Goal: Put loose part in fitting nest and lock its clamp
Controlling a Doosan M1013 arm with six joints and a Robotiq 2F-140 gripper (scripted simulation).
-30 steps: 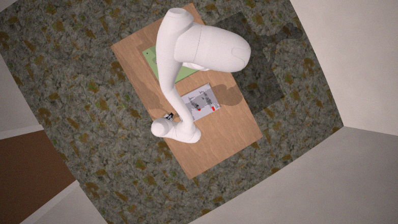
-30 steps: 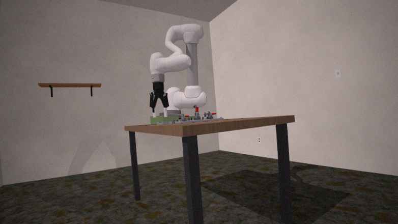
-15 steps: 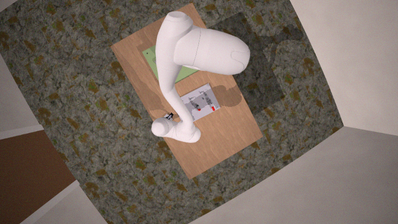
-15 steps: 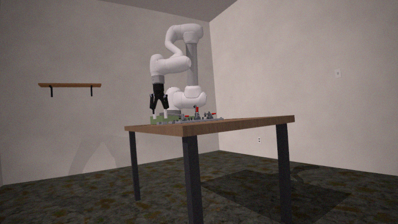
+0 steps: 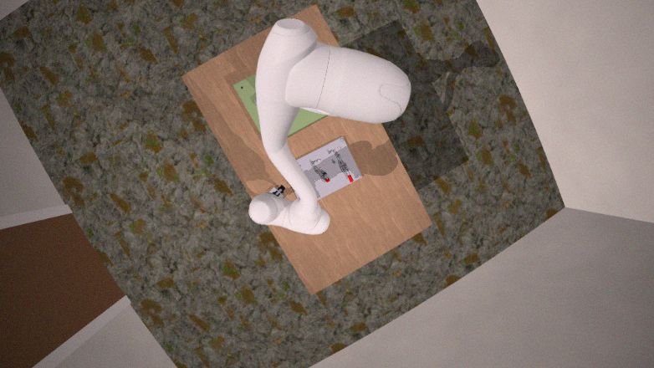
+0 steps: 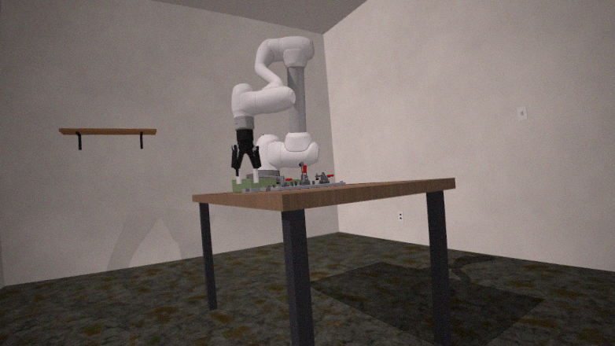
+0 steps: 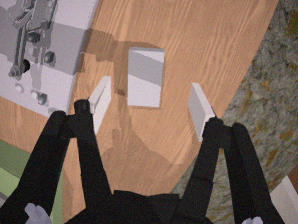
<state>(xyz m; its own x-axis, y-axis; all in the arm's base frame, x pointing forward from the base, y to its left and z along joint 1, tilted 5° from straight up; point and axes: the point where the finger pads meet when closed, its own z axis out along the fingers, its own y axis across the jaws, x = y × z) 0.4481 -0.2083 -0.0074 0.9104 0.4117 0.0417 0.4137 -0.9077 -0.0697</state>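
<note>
The loose part is 6 cm below my hand and 1 cm to the left of it. The rest, counted from my hand: grey fixture plate (27 cm to the left, 6 cm below, 2 cm behind).
</note>
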